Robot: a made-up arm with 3 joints.
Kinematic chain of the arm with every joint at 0, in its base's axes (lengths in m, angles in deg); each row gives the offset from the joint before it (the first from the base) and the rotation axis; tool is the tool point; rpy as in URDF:
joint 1: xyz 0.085 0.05 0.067 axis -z
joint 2: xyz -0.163 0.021 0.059 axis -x
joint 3: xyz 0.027 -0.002 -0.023 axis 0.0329 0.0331 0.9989
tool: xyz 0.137 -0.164 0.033 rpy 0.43 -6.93 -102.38
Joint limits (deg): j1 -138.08..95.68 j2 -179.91..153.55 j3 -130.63..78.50
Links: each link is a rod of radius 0.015 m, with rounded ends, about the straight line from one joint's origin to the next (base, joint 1, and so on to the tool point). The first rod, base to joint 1, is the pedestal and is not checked.
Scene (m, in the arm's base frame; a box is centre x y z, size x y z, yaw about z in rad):
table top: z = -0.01
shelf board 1: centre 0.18 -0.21 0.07 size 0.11 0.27 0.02 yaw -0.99
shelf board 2: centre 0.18 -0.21 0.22 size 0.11 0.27 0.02 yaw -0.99
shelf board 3: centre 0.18 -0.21 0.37 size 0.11 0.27 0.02 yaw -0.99
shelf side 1: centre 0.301 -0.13 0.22 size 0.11 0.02 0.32 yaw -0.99
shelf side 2: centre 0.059 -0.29 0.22 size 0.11 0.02 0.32 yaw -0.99
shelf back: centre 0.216 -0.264 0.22 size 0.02 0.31 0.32 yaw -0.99
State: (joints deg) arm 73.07 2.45 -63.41
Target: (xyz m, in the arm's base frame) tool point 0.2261 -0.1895 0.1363
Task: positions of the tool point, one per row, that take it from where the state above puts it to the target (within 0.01 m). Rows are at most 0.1 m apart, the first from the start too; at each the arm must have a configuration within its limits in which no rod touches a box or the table.
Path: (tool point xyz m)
1: -0.1709 0.1168 0.1514
2: -0.1592 0.0248 0.1495
3: -0.1160 -0.0514 0.1473
4: -0.0510 -0.1016 0.1446
5: 0.0233 -0.1207 0.1419
6: 0.0937 -0.1086 0.1390
7: 0.1482 -0.0708 0.1363
8: 0.1555 -0.1012 0.1370
9: 0.1675 -0.1291 0.1372
10: 0.1839 -0.1536 0.1370
11: 0.2037 -0.1740 0.1366
12: 0.2261 -0.1895 0.1363

